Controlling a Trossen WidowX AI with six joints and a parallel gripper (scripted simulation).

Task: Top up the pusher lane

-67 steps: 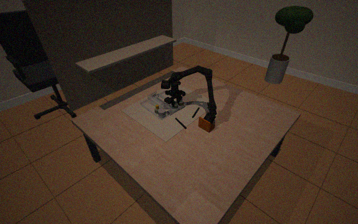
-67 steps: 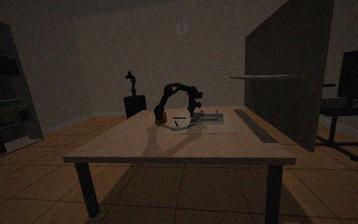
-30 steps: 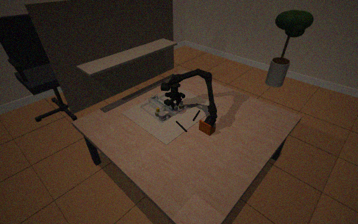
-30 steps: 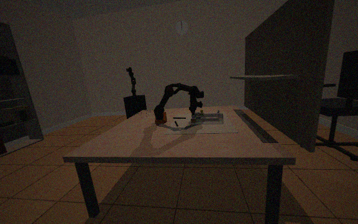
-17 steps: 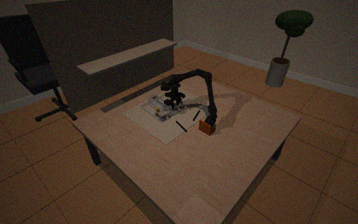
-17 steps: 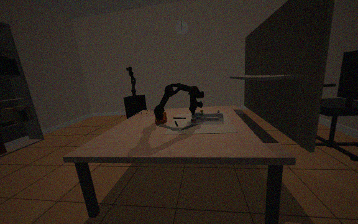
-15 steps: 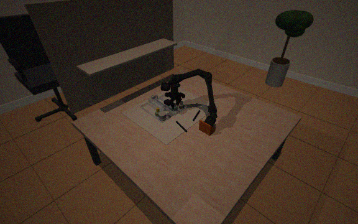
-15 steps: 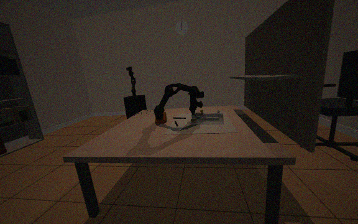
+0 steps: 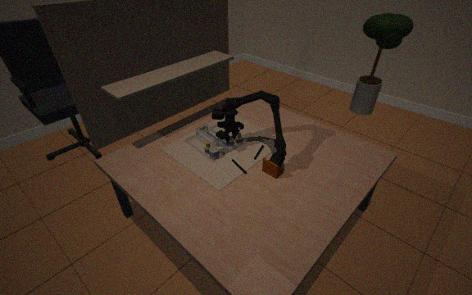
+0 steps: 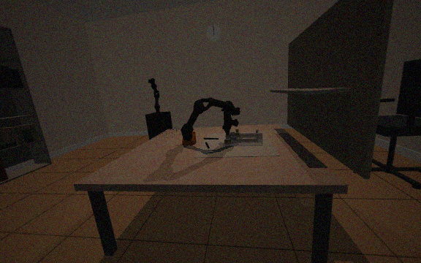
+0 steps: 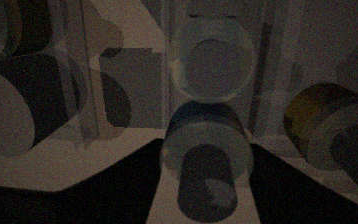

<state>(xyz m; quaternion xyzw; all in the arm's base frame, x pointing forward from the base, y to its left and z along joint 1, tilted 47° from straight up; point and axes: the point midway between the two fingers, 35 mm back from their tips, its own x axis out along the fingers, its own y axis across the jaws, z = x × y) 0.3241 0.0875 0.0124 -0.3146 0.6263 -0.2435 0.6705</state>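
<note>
The lane fixture is 15 cm ahead of my gripper tip, 3 cm to the left of it and 4 cm below it. Also, from my gripper tip: shelf: 50 cm ahead, 5 cm to the left, 31 cm above.
</note>
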